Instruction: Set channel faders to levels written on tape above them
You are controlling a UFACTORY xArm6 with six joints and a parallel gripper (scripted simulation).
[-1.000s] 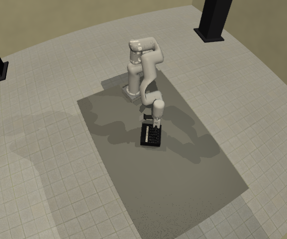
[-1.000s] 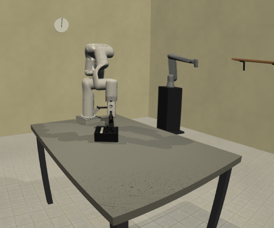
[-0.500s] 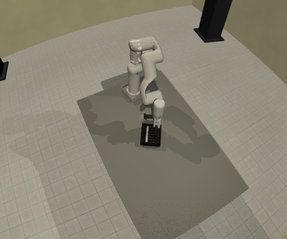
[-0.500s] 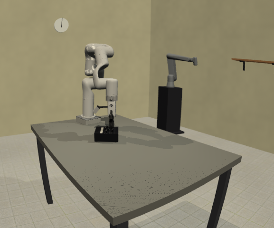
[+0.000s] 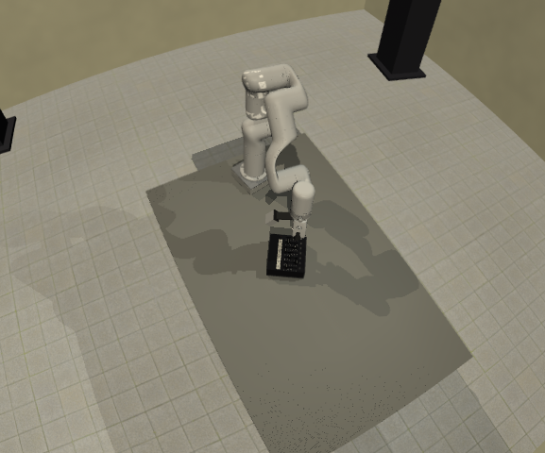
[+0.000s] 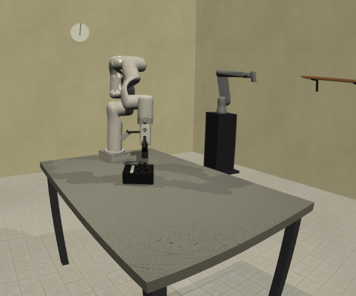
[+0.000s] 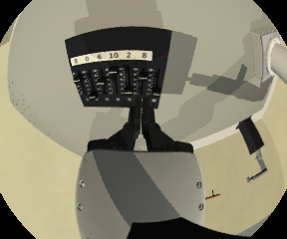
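Right now the master fader cap is 20 mm behind my hand, 10 mm to the left of it and 50 mm below it.
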